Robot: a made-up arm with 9 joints.
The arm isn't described. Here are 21 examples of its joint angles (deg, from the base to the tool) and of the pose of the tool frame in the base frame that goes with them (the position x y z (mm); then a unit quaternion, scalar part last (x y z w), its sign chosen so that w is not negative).
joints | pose
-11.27 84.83 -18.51 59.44 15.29 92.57 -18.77 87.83 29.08 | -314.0 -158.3 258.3 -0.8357 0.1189 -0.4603 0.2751
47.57 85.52 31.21 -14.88 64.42 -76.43 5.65 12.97 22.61 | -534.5 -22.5 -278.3 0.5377 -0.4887 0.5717 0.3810
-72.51 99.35 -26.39 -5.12 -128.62 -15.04 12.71 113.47 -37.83 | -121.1 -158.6 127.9 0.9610 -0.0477 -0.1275 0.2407
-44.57 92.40 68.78 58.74 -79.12 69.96 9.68 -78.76 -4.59 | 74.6 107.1 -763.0 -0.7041 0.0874 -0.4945 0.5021
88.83 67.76 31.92 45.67 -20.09 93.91 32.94 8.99 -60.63 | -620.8 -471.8 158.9 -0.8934 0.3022 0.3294 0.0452
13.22 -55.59 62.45 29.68 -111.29 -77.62 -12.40 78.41 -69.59 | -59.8 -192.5 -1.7 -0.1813 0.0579 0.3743 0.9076
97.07 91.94 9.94 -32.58 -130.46 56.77 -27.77 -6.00 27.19 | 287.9 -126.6 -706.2 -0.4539 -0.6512 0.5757 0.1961
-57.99 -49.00 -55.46 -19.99 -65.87 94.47 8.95 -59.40 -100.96 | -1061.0 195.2 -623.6 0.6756 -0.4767 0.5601 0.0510
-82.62 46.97 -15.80 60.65 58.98 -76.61 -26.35 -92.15 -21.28 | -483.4 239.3 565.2 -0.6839 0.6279 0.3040 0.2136
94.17 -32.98 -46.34 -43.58 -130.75 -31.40 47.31 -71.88 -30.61 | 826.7 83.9 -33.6 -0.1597 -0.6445 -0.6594 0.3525
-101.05 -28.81 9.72 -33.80 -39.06 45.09 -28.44 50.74 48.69 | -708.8 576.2 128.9 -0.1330 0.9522 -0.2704 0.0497
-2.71 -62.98 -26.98 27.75 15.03 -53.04 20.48 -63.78 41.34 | -264.2 -231.5 -454.8 -0.0408 -0.7443 0.3845 0.5445
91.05 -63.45 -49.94 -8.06 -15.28 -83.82 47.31 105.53 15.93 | 249.8 52.5 -38.5 0.3431 -0.4733 -0.2046 0.7851
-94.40 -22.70 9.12 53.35 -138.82 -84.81 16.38 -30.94 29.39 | -233.6 -288.8 -411.1 -0.0686 0.2629 -0.9617 0.0361
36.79 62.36 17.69 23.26 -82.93 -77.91 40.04 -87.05 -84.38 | 52.5 -489.5 -801.9 0.3173 -0.1422 0.9372 0.0265
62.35 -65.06 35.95 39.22 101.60 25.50 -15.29 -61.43 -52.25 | 125.8 -611.5 -645.0 0.5583 -0.0957 0.8236 0.0294
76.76 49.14 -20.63 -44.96 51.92 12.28 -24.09 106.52 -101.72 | 71.8 -679.7 -227.6 -0.3937 -0.2828 0.8693 0.0963
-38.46 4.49 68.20 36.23 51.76 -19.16 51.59 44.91 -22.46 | -513.8 -729.4 -442.5 -0.3529 -0.2241 0.7831 0.4604
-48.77 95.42 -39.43 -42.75 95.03 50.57 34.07 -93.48 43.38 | -17.1 39.2 12.7 0.5845 -0.0950 0.7815 0.1963
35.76 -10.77 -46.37 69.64 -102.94 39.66 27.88 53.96 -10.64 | -116.3 413.8 -71.1 -0.0899 0.7644 0.1043 0.6299
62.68 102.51 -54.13 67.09 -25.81 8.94 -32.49 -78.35 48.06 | 131.4 -208.1 669.7 -0.2482 0.3405 0.8800 0.2191
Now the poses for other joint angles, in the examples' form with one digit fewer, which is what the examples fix.
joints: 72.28 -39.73 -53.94 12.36 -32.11 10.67 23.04 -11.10 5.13
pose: -128 -320 -648 -0.745 0.465 -0.444 0.179
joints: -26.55 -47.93 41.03 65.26 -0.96 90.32 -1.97 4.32 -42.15
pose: -729 7 -305 -0.501 0.821 -0.272 0.040
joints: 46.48 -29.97 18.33 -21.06 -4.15 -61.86 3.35 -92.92 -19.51
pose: 107 -964 -18 -0.110 0.036 0.855 0.506
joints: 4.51 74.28 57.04 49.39 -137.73 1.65 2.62 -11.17 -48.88
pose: 389 498 -128 0.232 0.025 -0.508 0.829
